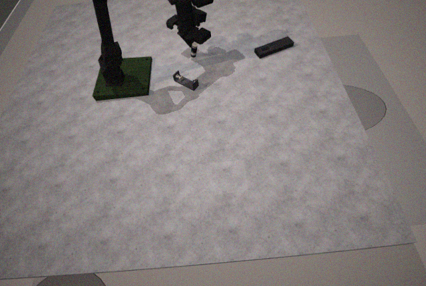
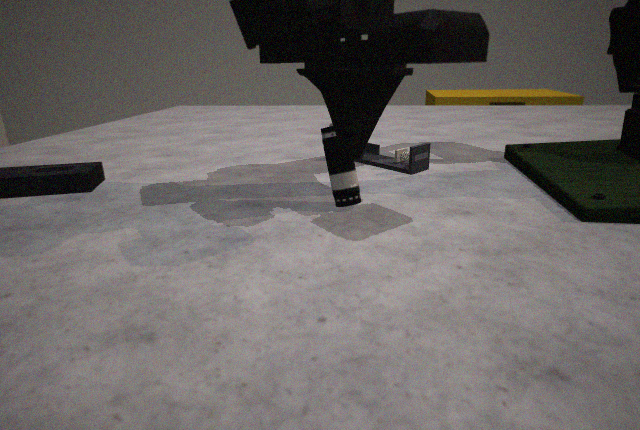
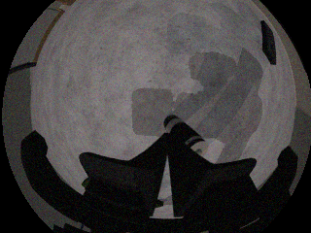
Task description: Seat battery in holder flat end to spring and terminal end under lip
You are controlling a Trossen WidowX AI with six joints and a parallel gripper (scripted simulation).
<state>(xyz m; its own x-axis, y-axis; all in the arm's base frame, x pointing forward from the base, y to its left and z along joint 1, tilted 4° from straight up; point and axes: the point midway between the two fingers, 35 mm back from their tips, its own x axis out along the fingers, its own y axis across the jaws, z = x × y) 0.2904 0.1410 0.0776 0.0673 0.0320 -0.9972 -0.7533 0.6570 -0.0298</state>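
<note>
Right now the battery is 1 cm ahead of my gripper tip, 1 cm to the right of it and 1 cm below it.
</note>
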